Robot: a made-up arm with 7 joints. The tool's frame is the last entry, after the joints. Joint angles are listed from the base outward. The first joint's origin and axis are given. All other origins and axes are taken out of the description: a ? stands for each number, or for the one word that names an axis. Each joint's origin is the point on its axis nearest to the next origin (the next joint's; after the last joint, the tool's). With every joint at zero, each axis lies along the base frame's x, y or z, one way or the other. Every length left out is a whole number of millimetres.
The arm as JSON. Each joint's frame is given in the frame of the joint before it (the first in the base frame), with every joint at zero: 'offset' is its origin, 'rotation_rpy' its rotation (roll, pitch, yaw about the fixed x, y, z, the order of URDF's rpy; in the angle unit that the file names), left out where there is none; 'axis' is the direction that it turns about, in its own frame. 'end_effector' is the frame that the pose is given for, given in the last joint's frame.
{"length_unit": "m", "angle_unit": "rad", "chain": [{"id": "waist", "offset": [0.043, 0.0, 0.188], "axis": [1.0, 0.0, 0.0]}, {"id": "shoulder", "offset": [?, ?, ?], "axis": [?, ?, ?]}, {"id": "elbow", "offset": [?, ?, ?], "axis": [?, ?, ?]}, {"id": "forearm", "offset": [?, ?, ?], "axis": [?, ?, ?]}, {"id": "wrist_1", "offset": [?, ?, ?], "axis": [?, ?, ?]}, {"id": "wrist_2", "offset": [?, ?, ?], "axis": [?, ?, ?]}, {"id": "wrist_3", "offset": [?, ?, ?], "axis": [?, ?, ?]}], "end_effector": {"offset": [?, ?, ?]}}
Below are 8 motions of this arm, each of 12 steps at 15 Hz.
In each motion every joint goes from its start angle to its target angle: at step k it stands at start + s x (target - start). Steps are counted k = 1, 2, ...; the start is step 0. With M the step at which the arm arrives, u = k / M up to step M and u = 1 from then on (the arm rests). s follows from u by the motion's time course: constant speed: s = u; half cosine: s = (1 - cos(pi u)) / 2; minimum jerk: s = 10 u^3 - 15 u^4 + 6 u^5.
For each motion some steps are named. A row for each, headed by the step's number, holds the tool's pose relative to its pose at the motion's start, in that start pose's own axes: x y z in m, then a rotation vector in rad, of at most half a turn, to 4 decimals.
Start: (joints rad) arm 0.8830 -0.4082 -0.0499 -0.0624 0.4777 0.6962 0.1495
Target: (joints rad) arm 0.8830 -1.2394 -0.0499 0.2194 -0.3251 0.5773 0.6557
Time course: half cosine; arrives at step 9
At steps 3, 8, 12:
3: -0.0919 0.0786 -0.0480 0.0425 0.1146 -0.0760
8: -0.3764 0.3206 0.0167 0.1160 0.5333 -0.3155
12: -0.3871 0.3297 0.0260 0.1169 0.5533 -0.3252

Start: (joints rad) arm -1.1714 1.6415 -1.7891 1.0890 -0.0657 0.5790 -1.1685
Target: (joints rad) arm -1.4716 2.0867 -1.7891 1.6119 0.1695 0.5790 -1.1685
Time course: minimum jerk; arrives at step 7
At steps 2, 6, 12:
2: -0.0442 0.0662 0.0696 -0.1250 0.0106 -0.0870
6: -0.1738 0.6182 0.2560 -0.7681 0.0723 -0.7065
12: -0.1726 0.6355 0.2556 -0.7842 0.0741 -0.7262

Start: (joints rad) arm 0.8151 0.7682 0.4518 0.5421 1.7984 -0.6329 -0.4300
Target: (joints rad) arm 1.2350 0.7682 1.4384 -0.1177 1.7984 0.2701 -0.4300
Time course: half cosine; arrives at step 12
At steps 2, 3, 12:
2: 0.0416 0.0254 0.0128 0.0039 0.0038 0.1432
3: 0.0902 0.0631 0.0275 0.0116 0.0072 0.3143
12: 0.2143 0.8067 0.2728 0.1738 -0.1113 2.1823

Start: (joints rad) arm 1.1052 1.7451 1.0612 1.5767 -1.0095 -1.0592 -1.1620
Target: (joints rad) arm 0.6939 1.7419 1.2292 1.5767 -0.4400 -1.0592 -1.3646
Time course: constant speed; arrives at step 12
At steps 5, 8, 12:
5: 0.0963 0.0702 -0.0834 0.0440 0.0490 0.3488
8: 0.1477 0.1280 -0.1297 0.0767 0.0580 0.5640
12: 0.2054 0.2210 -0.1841 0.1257 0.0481 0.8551

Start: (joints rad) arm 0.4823 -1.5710 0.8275 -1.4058 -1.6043 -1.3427 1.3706
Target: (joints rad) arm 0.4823 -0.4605 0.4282 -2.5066 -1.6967 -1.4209 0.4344
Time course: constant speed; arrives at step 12
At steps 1, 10, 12:
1: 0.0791 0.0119 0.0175 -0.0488 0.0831 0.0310
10: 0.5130 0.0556 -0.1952 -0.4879 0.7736 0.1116
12: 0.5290 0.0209 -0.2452 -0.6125 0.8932 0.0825

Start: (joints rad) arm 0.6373 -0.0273 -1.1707 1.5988 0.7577 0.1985 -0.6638
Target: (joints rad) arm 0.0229 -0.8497 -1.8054 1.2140 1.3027 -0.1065 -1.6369
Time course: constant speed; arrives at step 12
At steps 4, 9, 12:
4: 0.2476 -0.0526 0.1027 -0.2309 -0.4940 0.3315
9: 0.4170 0.0880 0.3481 -0.5235 -1.0989 0.8195
12: 0.4043 0.2569 0.4821 -0.6983 -1.4314 1.1705

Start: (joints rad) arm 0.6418 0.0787 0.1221 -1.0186 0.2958 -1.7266 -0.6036
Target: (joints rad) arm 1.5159 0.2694 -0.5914 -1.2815 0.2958 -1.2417 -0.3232
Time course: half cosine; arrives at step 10
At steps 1, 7, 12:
1: 0.0034 0.0059 0.0078 0.0144 0.0042 0.0099
7: 0.1863 0.1023 0.2452 0.3526 0.1314 0.3161
12: 0.2545 0.1002 0.2935 0.4100 0.1744 0.4003

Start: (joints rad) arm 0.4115 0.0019 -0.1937 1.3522 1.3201 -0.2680 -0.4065
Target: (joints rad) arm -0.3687 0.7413 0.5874 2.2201 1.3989 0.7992 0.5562
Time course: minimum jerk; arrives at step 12
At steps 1, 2, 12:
1: 0.0021 0.0009 -0.0043 0.0083 0.0061 0.0048
2: 0.0152 0.0071 -0.0298 0.0571 0.0418 0.0347
12: 0.4914 0.4521 -0.3604 0.5420 0.7862 1.6333

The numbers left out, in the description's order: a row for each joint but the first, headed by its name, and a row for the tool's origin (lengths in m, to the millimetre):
shoulder: xyz 0.0 0.274 0.05, axis 0.0 -1.0 0.0
elbow: xyz -0.124 0.0 -0.344, axis 1.0 0.0 0.0
forearm: xyz 0.0 0.093 -0.039, axis 0.0 0.0 -1.0
wrist_1: xyz 0.065 -0.564 0.0, axis 0.0 1.0 0.0
wrist_2: xyz 0.035 0.0 0.054, axis 0.0 0.0 1.0
wrist_3: xyz -0.084 -0.131 0.0, axis 0.0 1.0 0.0
tool: xyz -0.031 0.0 -0.023

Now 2 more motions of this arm.
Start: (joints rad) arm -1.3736 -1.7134 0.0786 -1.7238 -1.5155 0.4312 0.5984
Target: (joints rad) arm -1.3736 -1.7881 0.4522 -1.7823 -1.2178 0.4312 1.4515
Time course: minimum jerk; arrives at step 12
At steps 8, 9, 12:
8: 0.0552 -0.0049 0.0308 0.0011 0.6008 0.0024
9: 0.0632 -0.0063 0.0377 -0.0011 0.6825 0.0024
12: 0.0710 -0.0077 0.0451 -0.0038 0.7621 0.0020

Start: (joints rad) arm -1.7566 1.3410 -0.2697 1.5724 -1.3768 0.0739 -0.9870
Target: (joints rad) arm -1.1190 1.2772 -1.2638 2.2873 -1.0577 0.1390 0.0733
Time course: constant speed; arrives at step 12
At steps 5, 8, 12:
5: 0.2599 0.1482 0.2415 -0.3991 0.2385 0.3578
8: 0.3231 0.2991 0.3764 -0.6918 0.3357 0.4339
12: 0.2882 0.5010 0.5053 -1.0488 0.3940 0.3612

